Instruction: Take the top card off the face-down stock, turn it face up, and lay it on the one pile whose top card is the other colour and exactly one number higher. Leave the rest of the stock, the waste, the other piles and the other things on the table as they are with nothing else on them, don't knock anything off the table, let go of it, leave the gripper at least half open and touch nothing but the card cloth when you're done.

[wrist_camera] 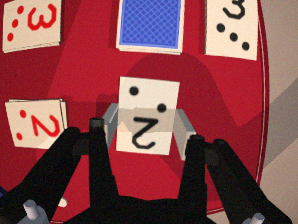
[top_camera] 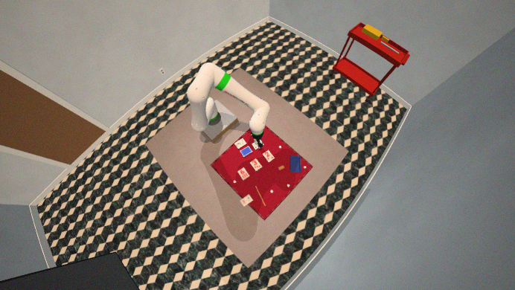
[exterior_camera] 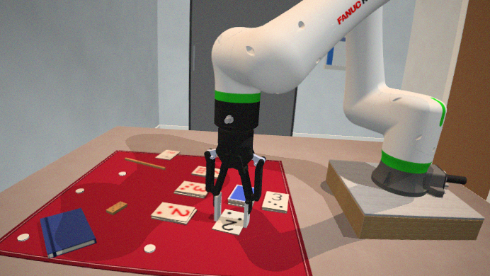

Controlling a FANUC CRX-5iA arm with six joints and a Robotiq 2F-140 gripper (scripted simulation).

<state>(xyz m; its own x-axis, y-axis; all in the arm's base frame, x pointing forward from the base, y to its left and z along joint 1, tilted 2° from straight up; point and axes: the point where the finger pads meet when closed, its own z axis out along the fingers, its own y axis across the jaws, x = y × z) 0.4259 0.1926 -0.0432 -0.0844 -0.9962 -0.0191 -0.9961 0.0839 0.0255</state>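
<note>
Right now my hand is 180 mm short of the red card cloth, 90 mm to the left of it and 40 mm above it. The rest, counted from my hand: blue notebook: 330 mm ahead, 150 mm to the left, 20 mm below; then red 2 card: 140 mm ahead, 10 mm to the left, 20 mm below; then wooden stick: 370 mm ahead, 240 mm to the right, 30 mm below.
</note>
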